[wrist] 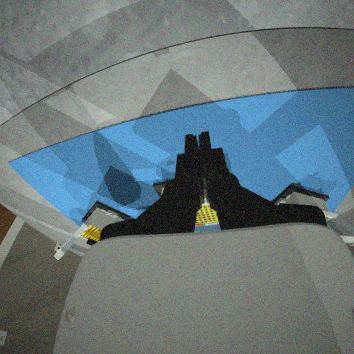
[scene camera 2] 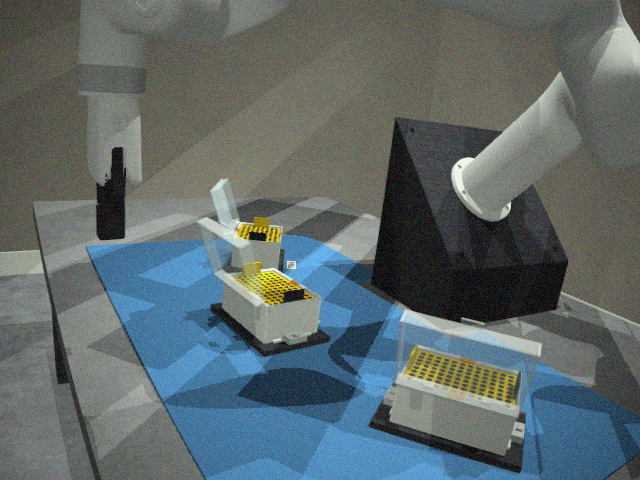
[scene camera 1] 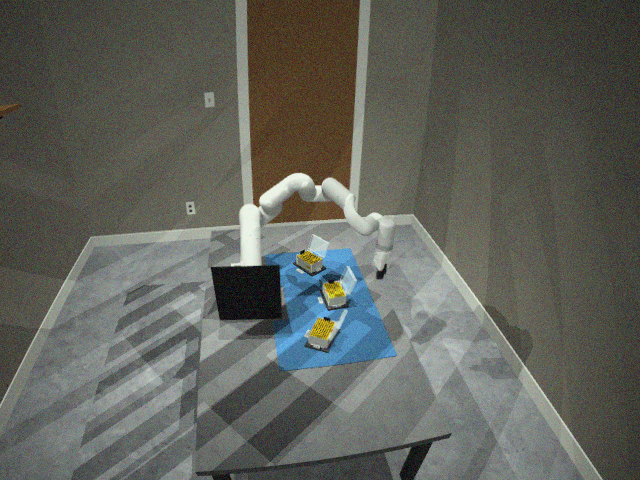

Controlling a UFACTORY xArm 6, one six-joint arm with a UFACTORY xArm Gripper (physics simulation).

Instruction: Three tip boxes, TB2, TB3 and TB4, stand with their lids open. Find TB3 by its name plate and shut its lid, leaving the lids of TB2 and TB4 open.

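Where they show: gripper, fingertip midpoint: (wrist: pixel 200 149) (scene camera 2: pixel 110 237) (scene camera 1: pixel 379 278); arm's base, origin of the base link: (scene camera 2: pixel 480 190) (scene camera 1: pixel 251 271).
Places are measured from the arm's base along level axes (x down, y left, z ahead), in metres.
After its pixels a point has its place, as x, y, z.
Observation:
Three white tip boxes with yellow racks stand in a row on dark bases, all lids raised. The back box (scene camera 1: pixel 310 261) (scene camera 2: pixel 454 410) {0.156, 0.273, 0.370} (wrist: pixel 106 216) {0.177, 0.203, 0.371} has an upright clear lid (scene camera 1: pixel 318 245) {0.098, 0.292, 0.394}. The middle box (scene camera 1: pixel 334 294) (scene camera 2: pixel 292 321) {0.166, 0.018, 0.387} (wrist: pixel 206 215) {0.090, -0.075, 0.463} has its lid (scene camera 1: pixel 348 280) {0.102, -0.036, 0.456} (scene camera 2: pixel 210 246) {0.085, -0.076, 0.464} leaning outward; the fingers mostly hide this box in the wrist view. The front box (scene camera 1: pixel 322 332) (wrist: pixel 303 198) {0.175, -0.283, 0.314} also has its lid (scene camera 1: pixel 341 320) {0.055, -0.342, 0.321} (scene camera 2: pixel 223 201) {0.092, -0.352, 0.305} up. The name plates are too small to read, so I cannot tell which is TB3. My gripper (scene camera 1: pixel 381 275) {0.070, -0.095, 0.591} (scene camera 2: pixel 111 236) {0.070, -0.095, 0.591} (wrist: pixel 200 149) {0.070, -0.095, 0.591} is shut and empty, raised beyond the mat's outer edge, apart from the boxes.
The blue mat (scene camera 1: pixel 361 345) {0.199, -0.374, 0.411} (scene camera 2: pixel 175 361) {0.199, 0.002, 0.542} (wrist: pixel 260 107) {0.199, -0.183, 0.544} lies on the grey table (scene camera 1: pixel 351 418) {0.202, -0.716, 0.253}. The black angled robot mount (scene camera 1: pixel 247 292) {0.038, -0.098, -0.032} (scene camera 2: pixel 418 248) {0.097, -0.008, 0.130} stands on the opposite side of the boxes from the gripper. The arm arches high over the back of the mat.

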